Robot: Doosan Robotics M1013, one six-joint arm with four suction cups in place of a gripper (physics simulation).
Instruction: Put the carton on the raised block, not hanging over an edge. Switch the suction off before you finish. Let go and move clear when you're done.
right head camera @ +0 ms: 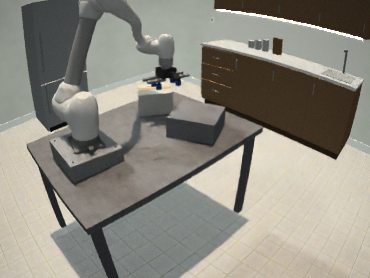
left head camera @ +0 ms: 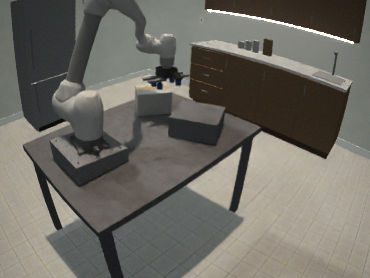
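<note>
The carton (left head camera: 153, 103) (right head camera: 155, 103), a pale box with a yellow-orange tape strip on top, stands upright on the far part of the table. The raised block (left head camera: 196, 122) (right head camera: 195, 123), dark grey and flat-topped, stands to its right with a bare top. My gripper (left head camera: 166, 83) (right head camera: 167, 83), a dark frame with blue suction cups, hangs low at the carton's top, shifted to its right. One cup overlaps the carton's top in both views, and another shows beyond its right edge. Whether any cup touches it is hard to tell. The gripper is open, holding nothing.
The arm's grey base box (left head camera: 90, 162) (right head camera: 87, 162) stands at the left of the table (left head camera: 150, 172) (right head camera: 150, 170). A brown counter (left head camera: 280, 95) (right head camera: 290, 95) stands behind at the right. A dark fridge (left head camera: 45, 55) (right head camera: 52, 55) stands at the back left.
</note>
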